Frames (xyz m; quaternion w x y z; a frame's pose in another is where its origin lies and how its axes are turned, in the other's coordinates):
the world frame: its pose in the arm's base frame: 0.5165 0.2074 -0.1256 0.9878 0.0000 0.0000 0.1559
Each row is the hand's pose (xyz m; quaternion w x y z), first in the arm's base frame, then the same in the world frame.
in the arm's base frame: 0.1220 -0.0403 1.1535 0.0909 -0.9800 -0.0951 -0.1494
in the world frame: -0.4516 -0.1142 1.2791 0.0665 -0.9828 0.0588 -0.1617
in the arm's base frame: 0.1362 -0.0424 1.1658 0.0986 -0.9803 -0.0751 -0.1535
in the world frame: -0.4387 -0.1205 1.2914 0.0735 -0.9801 0.0786 -0.1670
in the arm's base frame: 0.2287 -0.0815 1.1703 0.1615 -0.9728 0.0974 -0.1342
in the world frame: -0.3628 -0.1862 1.2959 0.1386 -0.9458 0.2479 -0.1577
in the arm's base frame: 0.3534 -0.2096 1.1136 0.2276 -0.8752 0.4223 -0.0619
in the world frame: -0.2836 -0.3465 1.2392 0.2152 -0.7987 0.5536 -0.0966
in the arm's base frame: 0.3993 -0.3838 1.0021 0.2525 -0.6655 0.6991 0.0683
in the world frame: -0.2936 -0.5264 1.1277 0.2601 -0.5484 0.7943 0.0281
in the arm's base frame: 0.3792 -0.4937 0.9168 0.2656 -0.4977 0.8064 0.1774
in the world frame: -0.3466 -0.6247 1.0424 0.2900 -0.3659 0.8741 0.1338
